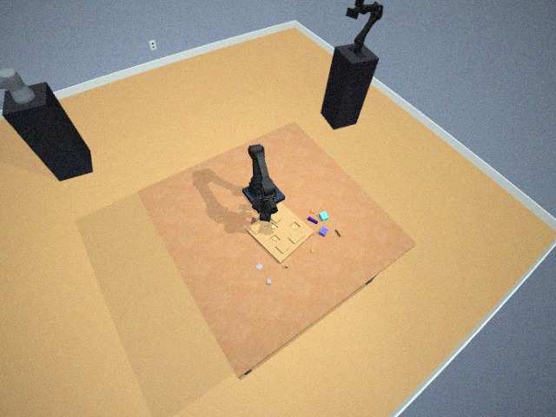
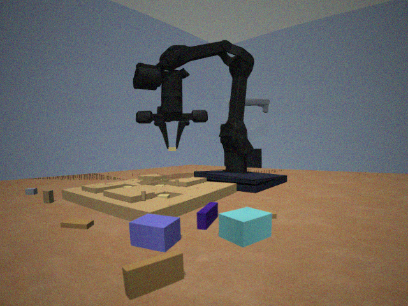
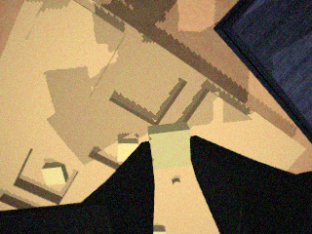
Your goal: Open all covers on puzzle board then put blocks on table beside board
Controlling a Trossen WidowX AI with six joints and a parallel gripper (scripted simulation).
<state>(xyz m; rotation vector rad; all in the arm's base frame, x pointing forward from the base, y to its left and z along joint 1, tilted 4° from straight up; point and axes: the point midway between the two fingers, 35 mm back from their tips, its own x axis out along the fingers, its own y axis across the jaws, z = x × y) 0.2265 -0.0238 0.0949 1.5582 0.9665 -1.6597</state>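
Now: the tan puzzle board 10 cm ahead of my gripper tip, 9 cm below it and 4 cm to the left of it. From my gripper tip the other things lie so: small grey block: 36 cm ahead, 13 cm to the right, 10 cm below; dark purple block: 28 cm to the left, 10 cm below, 10 cm ahead; cyan block: 35 cm to the left, 10 cm ahead, 9 cm below.
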